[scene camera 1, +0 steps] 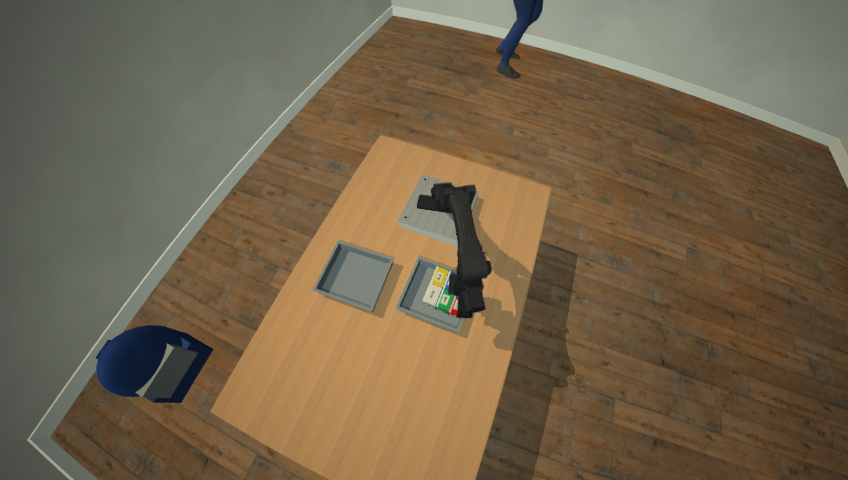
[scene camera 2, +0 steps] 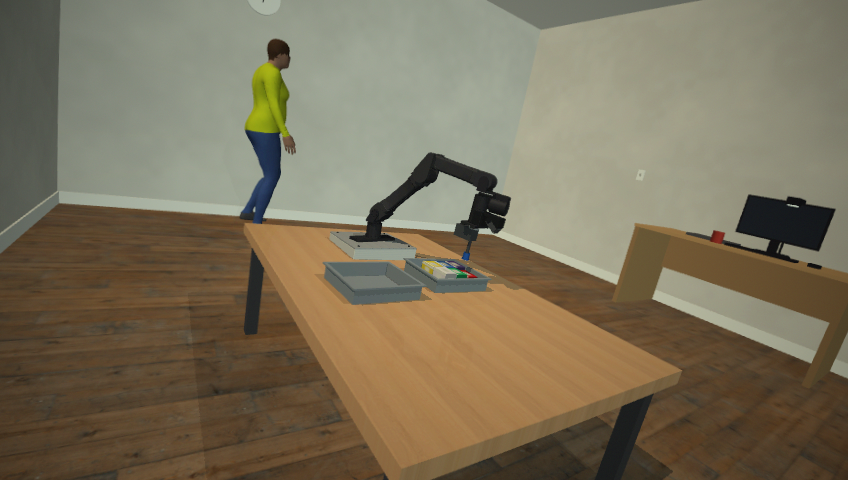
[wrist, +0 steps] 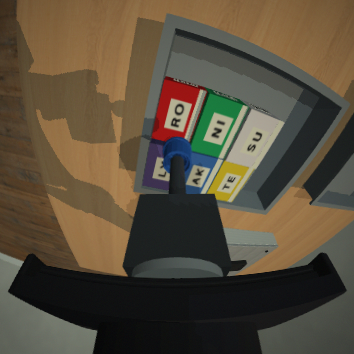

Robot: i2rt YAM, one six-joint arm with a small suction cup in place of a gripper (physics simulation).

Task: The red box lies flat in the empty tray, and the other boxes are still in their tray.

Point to a tray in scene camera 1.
At 410,302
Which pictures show the tray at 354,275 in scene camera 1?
Scene camera 1, scene camera 2 and the wrist view: all of them.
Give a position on a tray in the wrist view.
188,50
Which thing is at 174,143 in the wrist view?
My suction cup.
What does the tray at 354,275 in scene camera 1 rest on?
The table.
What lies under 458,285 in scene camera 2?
A tray.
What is my suction cup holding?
Nothing.
